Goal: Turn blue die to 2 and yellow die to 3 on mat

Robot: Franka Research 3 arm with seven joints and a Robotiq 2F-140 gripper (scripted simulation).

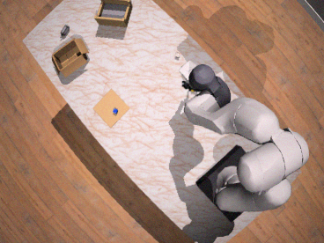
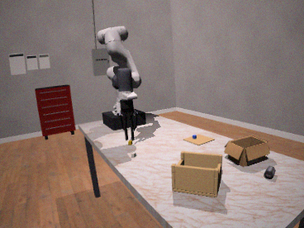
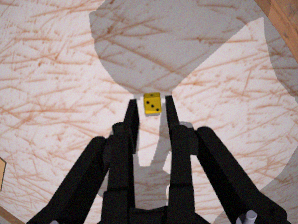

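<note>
Now: hand 50 mm above the yellow die. Also, from my hand: white die: 180 mm ahead, 60 mm to the right, 50 mm below; then blue die: 360 mm to the left, 180 mm ahead, 50 mm below; then tan mat: 370 mm to the left, 210 mm ahead, 60 mm below.
</note>
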